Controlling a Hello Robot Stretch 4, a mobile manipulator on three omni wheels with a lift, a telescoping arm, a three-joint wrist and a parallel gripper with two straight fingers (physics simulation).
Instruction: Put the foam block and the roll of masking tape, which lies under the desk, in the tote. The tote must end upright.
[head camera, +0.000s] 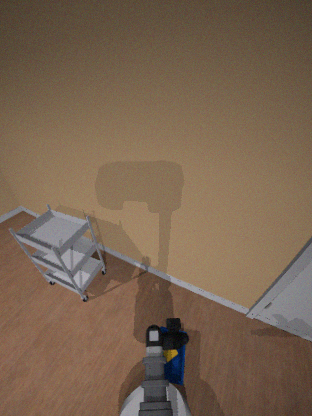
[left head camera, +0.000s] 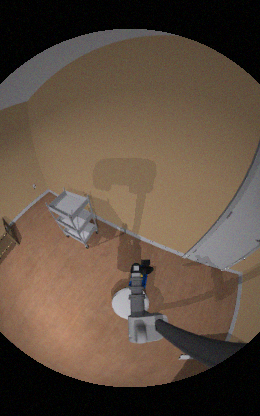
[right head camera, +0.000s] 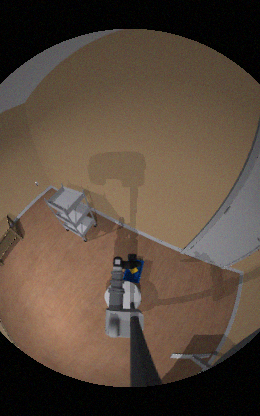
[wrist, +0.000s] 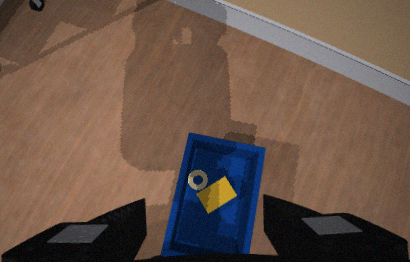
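Seen in the pictures: gripper, fingertip midpoint: (wrist: 204, 214); robot's base at its link origin: (left head camera: 129, 302) (right head camera: 123, 295).
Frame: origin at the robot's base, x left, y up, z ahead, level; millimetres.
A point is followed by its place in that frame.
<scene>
The blue tote (wrist: 227, 142) @(z 482, x -152, y 91 mm) (head camera: 175, 374) @(z 238, x -148, y -25 mm) (right head camera: 140, 267) @(z 380, x -210, y 56 mm) stands upright on the floor. The yellow foam block (wrist: 217, 194) @(z 355, x -124, y 20 mm) (head camera: 171, 355) @(z 339, x -127, y 20 mm) (right head camera: 134, 270) @(z 346, x -135, y 20 mm) lies inside it, near the middle. The roll of masking tape (wrist: 191, 180) @(z 396, x -54, y 2 mm) is also inside, flat near the tote's left wall and close beside the block in the wrist view. My gripper (wrist: 204, 214) @(z 332, x -88, y 528 mm) is open and empty above the tote, with its fingers to either side of the tote in the wrist view. In the head camera view the gripper and wrist cover part of the tote, and the tape does not show there.
A grey three-shelf cart (head camera: 55, 230) @(z 1026, x 777, y 634 mm) (left head camera: 70, 202) @(z 1047, x 745, y 634 mm) (right head camera: 67, 198) @(z 1029, x 738, y 634 mm) stands by the wall, left of the tote. A pale door (head camera: 295, 295) @(z 519, x -950, y 474 mm) (left head camera: 225, 235) @(z 478, x -1027, y 731 mm) is at the right. A brown piece of furniture (left head camera: 7, 241) @(z 493, x 2372, y 122 mm) (right head camera: 9, 241) @(z 374, x 2390, y 121 mm) shows at the far left edge.
</scene>
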